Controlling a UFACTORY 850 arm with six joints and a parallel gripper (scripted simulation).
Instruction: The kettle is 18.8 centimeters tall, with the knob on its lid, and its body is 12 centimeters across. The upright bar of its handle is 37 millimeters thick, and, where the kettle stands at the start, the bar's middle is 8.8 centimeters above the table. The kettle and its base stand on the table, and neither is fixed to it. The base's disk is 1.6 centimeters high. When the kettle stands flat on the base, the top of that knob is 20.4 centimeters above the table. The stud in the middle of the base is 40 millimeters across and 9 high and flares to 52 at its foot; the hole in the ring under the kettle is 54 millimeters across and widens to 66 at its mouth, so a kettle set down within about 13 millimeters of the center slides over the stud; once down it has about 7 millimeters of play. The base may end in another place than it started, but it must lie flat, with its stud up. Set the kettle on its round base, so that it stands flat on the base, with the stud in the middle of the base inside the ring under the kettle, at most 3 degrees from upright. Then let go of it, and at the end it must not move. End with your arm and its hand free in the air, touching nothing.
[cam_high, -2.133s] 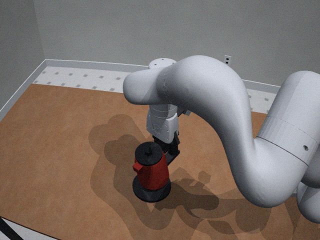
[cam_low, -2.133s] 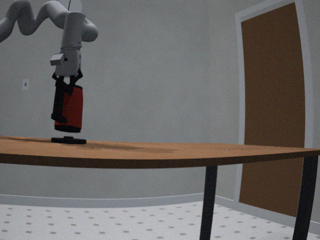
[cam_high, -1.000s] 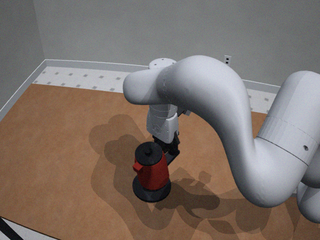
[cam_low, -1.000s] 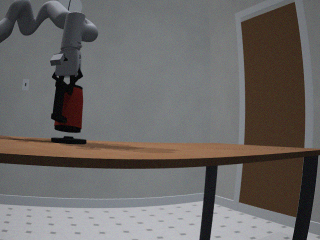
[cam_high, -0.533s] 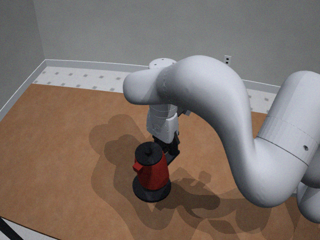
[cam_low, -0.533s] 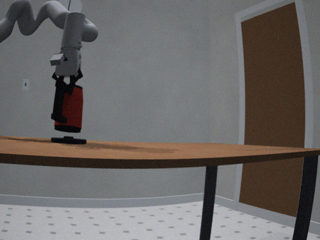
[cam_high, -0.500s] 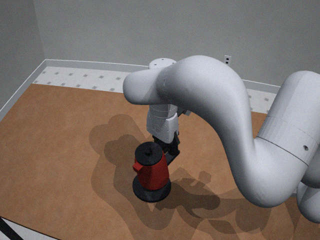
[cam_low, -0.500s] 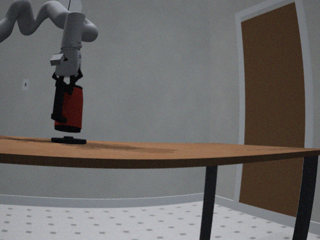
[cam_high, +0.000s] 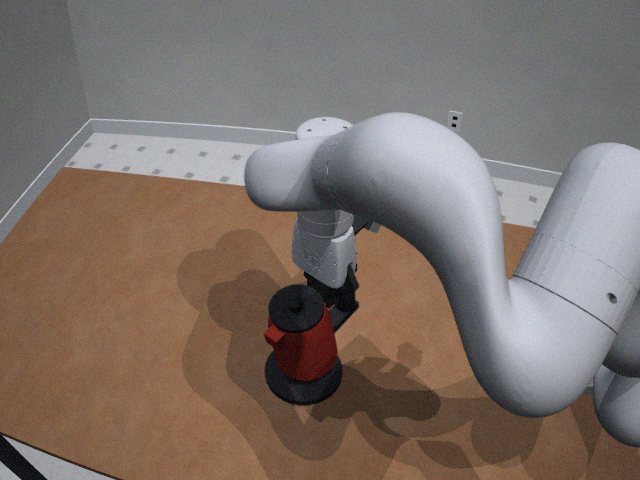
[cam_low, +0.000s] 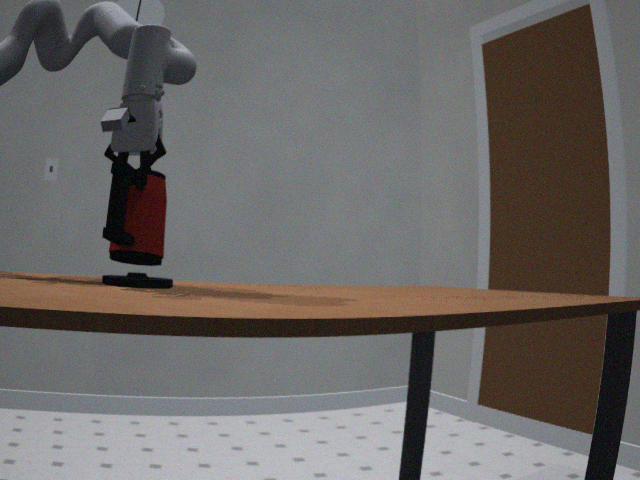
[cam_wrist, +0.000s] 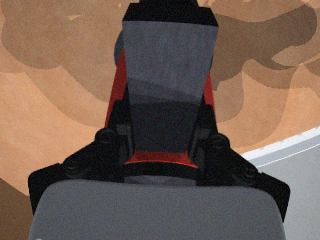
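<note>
My gripper is now 1 cm short of the red kettle, 2 cm to the right of it and 6 cm above it. Round my hand: black round base 3 cm ahead, 5 cm to the left, 19 cm below.
</note>
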